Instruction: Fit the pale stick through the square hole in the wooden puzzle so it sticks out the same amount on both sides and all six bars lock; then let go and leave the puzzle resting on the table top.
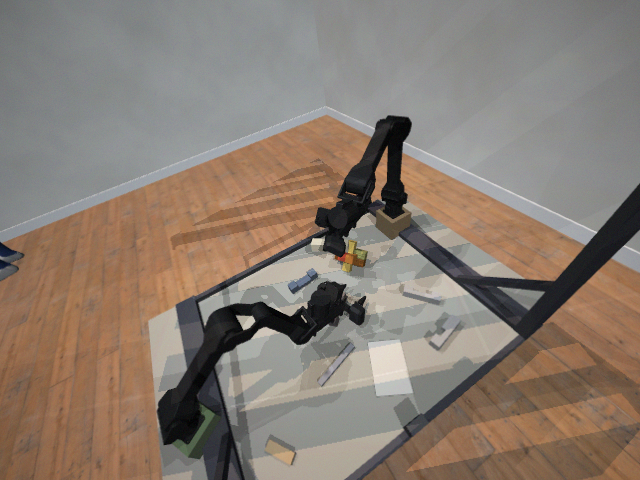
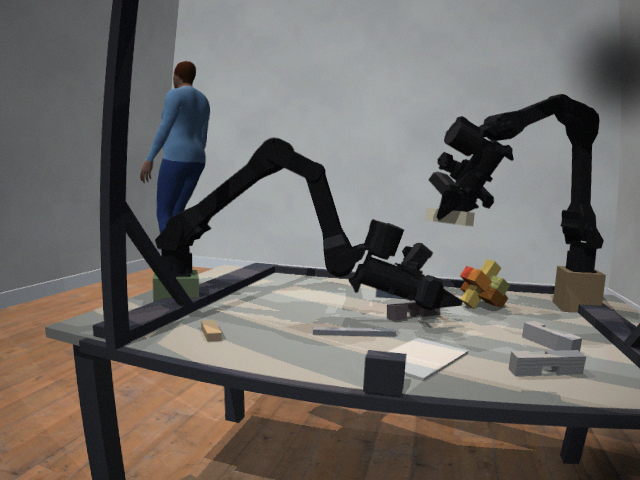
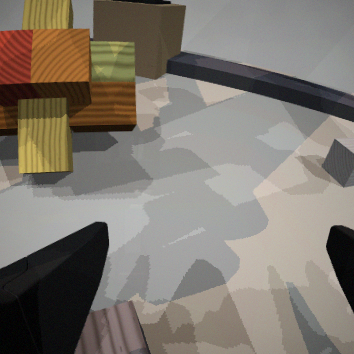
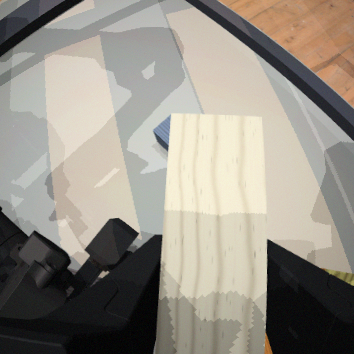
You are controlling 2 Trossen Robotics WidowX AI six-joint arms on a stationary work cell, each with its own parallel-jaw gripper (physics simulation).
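Frame: origin at the left arm's base, x left, y up, z ahead, level; centimetres.
Seen in the pictures: left gripper, fingertip midpoint: (image 1: 355, 290) (image 2: 454, 300) (image 3: 221, 236); right gripper, fingertip midpoint: (image 2: 442, 219) (image 4: 207, 246); left arm's base, origin of the base link: (image 1: 188, 424) (image 2: 175, 274); right arm's base, origin of the base link: (image 1: 393, 211) (image 2: 580, 270) (image 3: 142, 1).
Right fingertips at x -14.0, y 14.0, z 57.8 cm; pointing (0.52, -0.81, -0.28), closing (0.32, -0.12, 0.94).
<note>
Pixels of each thing's top centre, then the offset from my right fingertips to it.
- pale stick, middle of its top: (image 4: 208, 310) (image 2: 449, 209) (image 1: 329, 242) dx -1.8, dy +2.5, dz +0.7 cm
- mauve-brown bar, middle of its top: (image 2: 414, 301) (image 1: 336, 305) dx -7.1, dy -16.8, dz -10.1 cm
- blue notched piece, middle of its top: (image 4: 198, 154) (image 1: 302, 278) dx +10.1, dy -17.2, dz -4.3 cm
- slim grey bar, middle of its top: (image 2: 354, 329) (image 1: 336, 363) dx -14.1, dy -19.2, dz -26.5 cm
- white sheet, middle of its top: (image 2: 420, 355) (image 1: 388, 366) dx -28.3, dy -19.7, dz -20.8 cm
- tan block, middle of its top: (image 2: 210, 326) (image 1: 279, 451) dx -9.8, dy -18.7, dz -51.8 cm
The wooden puzzle (image 1: 348, 257) (image 2: 479, 279) (image 3: 60, 55), of red, orange, yellow and green bars, rests on the table near the right arm. Its square hole cannot be made out. My right gripper (image 2: 448, 210) (image 4: 207, 246) is shut on the pale stick (image 1: 316, 243) (image 2: 462, 218) (image 4: 216, 190) and holds it well above the table, apart from the puzzle. My left gripper (image 1: 360, 305) (image 2: 452, 301) (image 3: 221, 236) is open and low over the table, apart from the puzzle and nearer the left arm. A mauve-brown bar (image 2: 397, 311) (image 3: 115, 327) lies beside one left finger.
A blue notched piece (image 1: 302, 281) (image 4: 162, 134) lies near the back edge. A slim grey bar (image 1: 336, 364) (image 2: 354, 331), a white sheet (image 1: 390, 367) (image 2: 429, 357), two grey pieces (image 1: 421, 294) (image 1: 444, 333) and a tan block (image 1: 280, 450) (image 2: 211, 330) also lie on the table.
</note>
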